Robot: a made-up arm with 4 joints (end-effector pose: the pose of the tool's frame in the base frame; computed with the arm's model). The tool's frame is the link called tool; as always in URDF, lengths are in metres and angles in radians.
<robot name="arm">
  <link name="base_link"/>
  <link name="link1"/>
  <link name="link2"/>
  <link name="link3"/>
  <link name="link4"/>
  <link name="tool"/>
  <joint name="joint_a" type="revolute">
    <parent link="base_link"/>
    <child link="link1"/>
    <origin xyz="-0.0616 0.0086 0.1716" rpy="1.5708 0 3.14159"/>
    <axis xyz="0 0 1"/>
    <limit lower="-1.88" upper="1.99" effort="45" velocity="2.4"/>
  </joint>
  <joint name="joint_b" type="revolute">
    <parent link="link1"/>
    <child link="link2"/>
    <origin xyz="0.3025 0.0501 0.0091" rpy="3.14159 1.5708 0"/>
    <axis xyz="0 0 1"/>
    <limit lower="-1.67" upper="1.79" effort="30" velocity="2.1"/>
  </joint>
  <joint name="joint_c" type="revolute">
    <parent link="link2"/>
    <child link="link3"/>
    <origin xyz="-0.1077 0.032 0.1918" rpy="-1.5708 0 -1.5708"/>
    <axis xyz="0 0 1"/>
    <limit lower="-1.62" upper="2.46" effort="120" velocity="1.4"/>
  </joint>
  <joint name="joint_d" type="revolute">
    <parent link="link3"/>
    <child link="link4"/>
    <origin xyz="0.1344 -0.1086 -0.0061" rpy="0 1.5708 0"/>
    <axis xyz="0 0 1"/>
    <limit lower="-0.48" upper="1.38" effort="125" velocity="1.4"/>
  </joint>
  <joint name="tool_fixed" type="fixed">
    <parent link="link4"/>
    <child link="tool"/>
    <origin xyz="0.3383 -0.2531 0.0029" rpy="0 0 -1.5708"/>
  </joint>
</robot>
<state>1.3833 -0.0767 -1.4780 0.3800</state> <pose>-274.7 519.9 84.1 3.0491 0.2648 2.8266</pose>
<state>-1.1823 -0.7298 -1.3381 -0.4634</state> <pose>456.9 -71.9 105.3 -0.2566 -0.0581 -1.1556</pose>
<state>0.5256 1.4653 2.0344 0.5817</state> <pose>-21.8 47.6 825.3 0.9331 -0.8157 -1.5848</pose>
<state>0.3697 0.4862 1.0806 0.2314</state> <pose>35.3 331.2 701.9 0.3969 -0.6974 -0.2619</pose>
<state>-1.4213 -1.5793 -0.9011 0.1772</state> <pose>400.4 -167.0 286.1 -0.3181 -0.6174 -1.2478</pose>
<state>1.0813 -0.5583 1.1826 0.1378</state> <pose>-67.9 591.9 303.5 -0.2543 -0.0005 0.6462</pose>
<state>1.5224 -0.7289 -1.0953 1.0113</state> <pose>-297.9 443.0 168.8 2.7136 0.2911 2.8033</pose>
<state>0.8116 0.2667 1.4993 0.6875</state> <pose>-41.9 516.9 522.8 -0.3103 -0.6273 0.5296</pose>
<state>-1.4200 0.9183 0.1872 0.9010</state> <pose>-603.6 253.0 116.7 -1.7047 -0.7855 2.5671</pose>
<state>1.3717 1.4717 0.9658 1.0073</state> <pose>435.6 56.7 524.5 0.6030 0.1231 -0.3642</pose>
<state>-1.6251 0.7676 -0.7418 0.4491</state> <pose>-442.3 438.9 273.0 -0.5144 -0.7350 1.4353</pose>
